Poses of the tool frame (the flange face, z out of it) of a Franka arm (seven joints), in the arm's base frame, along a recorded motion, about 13 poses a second.
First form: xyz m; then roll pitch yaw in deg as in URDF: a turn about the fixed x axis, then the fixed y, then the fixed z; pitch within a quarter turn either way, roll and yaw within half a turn.
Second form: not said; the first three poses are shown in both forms.
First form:
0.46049, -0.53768, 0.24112, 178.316, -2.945, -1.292
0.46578, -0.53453, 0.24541, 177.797, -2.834, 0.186
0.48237, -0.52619, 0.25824, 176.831, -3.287, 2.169
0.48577, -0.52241, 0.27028, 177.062, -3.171, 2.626
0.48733, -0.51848, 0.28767, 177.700, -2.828, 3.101
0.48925, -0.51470, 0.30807, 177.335, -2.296, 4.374
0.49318, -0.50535, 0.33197, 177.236, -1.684, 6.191
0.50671, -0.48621, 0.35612, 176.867, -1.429, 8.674
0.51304, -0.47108, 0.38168, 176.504, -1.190, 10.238
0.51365, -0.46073, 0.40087, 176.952, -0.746, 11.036
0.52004, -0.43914, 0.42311, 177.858, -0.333, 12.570
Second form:
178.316, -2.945, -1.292, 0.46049, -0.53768, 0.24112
177.797, -2.834, 0.186, 0.46578, -0.53453, 0.24541
176.831, -3.287, 2.169, 0.48237, -0.52619, 0.25824
177.062, -3.171, 2.626, 0.48577, -0.52241, 0.27028
177.700, -2.828, 3.101, 0.48733, -0.51848, 0.28767
177.335, -2.296, 4.374, 0.48925, -0.51470, 0.30807
177.236, -1.684, 6.191, 0.49318, -0.50535, 0.33197
176.867, -1.429, 8.674, 0.50671, -0.48621, 0.35612
176.504, -1.190, 10.238, 0.51304, -0.47108, 0.38168
176.952, -0.746, 11.036, 0.51365, -0.46073, 0.40087
177.858, -0.333, 12.570, 0.52004, -0.43914, 0.42311

